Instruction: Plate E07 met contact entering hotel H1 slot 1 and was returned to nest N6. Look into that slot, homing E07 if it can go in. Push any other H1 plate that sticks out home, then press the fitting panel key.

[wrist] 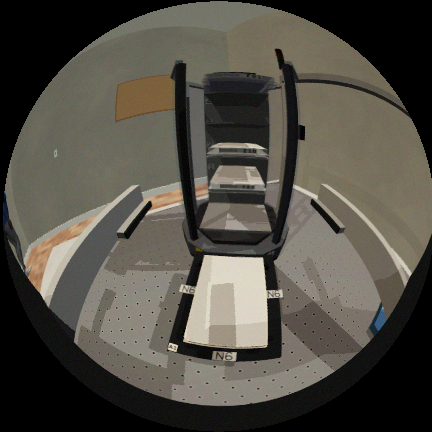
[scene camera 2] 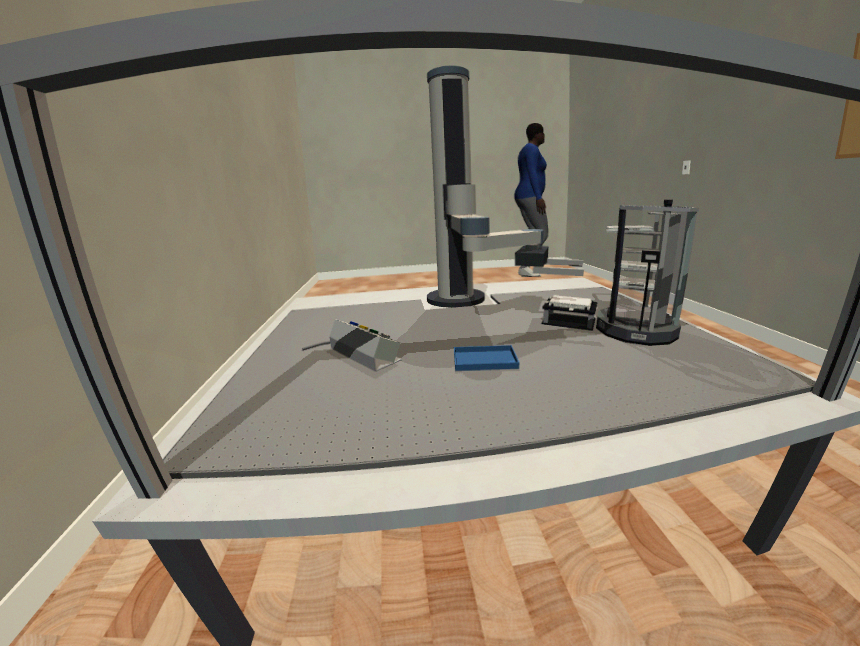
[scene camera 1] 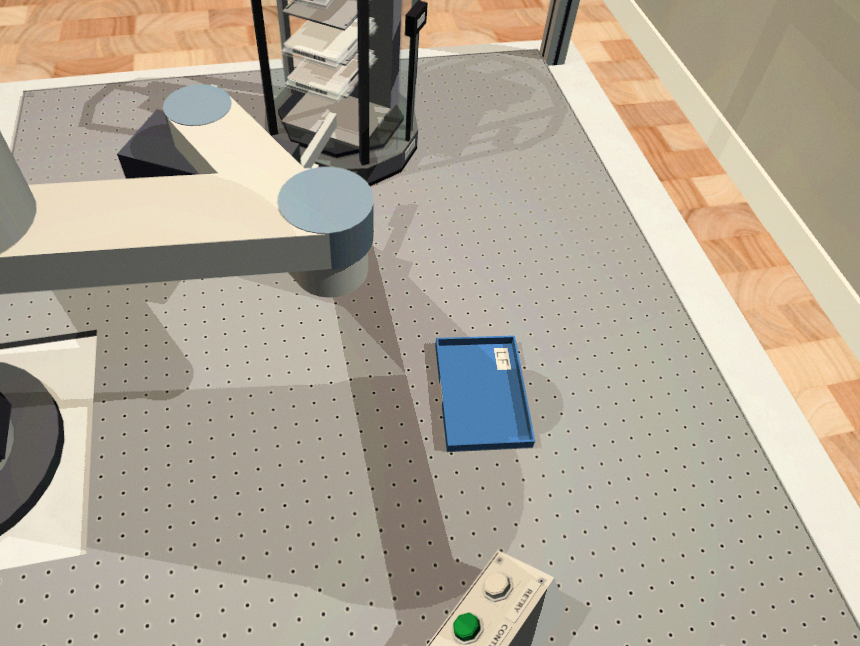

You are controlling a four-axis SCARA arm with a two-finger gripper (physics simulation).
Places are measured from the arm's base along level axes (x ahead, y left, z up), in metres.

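Pixels of known places: gripper, fingertip midpoint: [wrist: 234, 190] [scene camera 2: 583, 267] [scene camera 1: 273, 105]; arm's base, link origin: [scene camera 2: 455, 299].
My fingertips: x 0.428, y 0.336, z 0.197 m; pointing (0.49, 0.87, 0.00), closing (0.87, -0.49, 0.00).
Note:
For each thing: its top centre in the pictures, then the offset to it from my fingertips. "spot": a spot on its surface instead. Level surfaces: height alone.
- Plate E07, top centre: [wrist: 230, 295] [scene camera 2: 570, 300] dy -0.026, dx -0.017, dz -0.110 m
- nest N6, top centre: [wrist: 230, 296] [scene camera 2: 570, 301] dy -0.026, dx -0.016, dz -0.114 m
- hotel H1, top centre: [wrist: 235, 65] [scene camera 2: 652, 199] dy +0.145, dx +0.110, dz +0.211 m
- lower plate, top centre: [scene camera 1: 331, 63] [wrist: 236, 172] [scene camera 2: 634, 280] dy +0.127, dx +0.093, dz -0.028 m
- panel's RETRY key, top centre: [scene camera 1: 499, 582] dy -0.624, dx +0.140, dz -0.109 m
- CONT key, surface spot: [scene camera 1: 466, 626] spot: dy -0.655, dx +0.099, dz -0.113 m
- blue tray, top centre: [scene camera 1: 483, 387] [scene camera 2: 484, 354] dy -0.376, dx +0.203, dz -0.166 m
- perforated deck, surface height: dz -0.184 m
- key panel, top centre: [scene camera 2: 360, 325] dy -0.688, dx +0.095, dz -0.100 m
- post, surface spot: [scene camera 2: 650, 256] spot: dy +0.071, dx +0.211, dz +0.066 m
Plate E07 [wrist: 227, 300] [scene camera 2: 572, 302] lies on nest N6 [wrist: 275, 332] [scene camera 2: 570, 318], in front of hotel H1 [wrist: 292, 150] [scene camera 2: 638, 333] [scene camera 1: 363, 83]. My gripper [wrist: 234, 190] [scene camera 2: 582, 267] is open and empty, above the nest, fingers pointing at the hotel. In scene camera 1 one finger [scene camera 1: 319, 140] shows; the arm hides the nest. Inside the hotel are an upper plate [wrist: 237, 148] and a lower plate [wrist: 237, 177]. An upper plate [scene camera 2: 622, 228] sticks out of the hotel's left side. Slot numbers are unreadable. The panel's RETRY key [scene camera 1: 497, 586] is white; the CONT key [scene camera 1: 466, 626] is green.
A blue tray [scene camera 1: 479, 396] [scene camera 2: 485, 358] marked LF lies on the perforated deck [scene camera 1: 625, 417]. The key panel [scene camera 2: 364, 344] stands at the left in scene camera 2. A small display on a post [scene camera 2: 650, 256] stands beside the hotel. A person [scene camera 2: 531, 173] stands behind the table.

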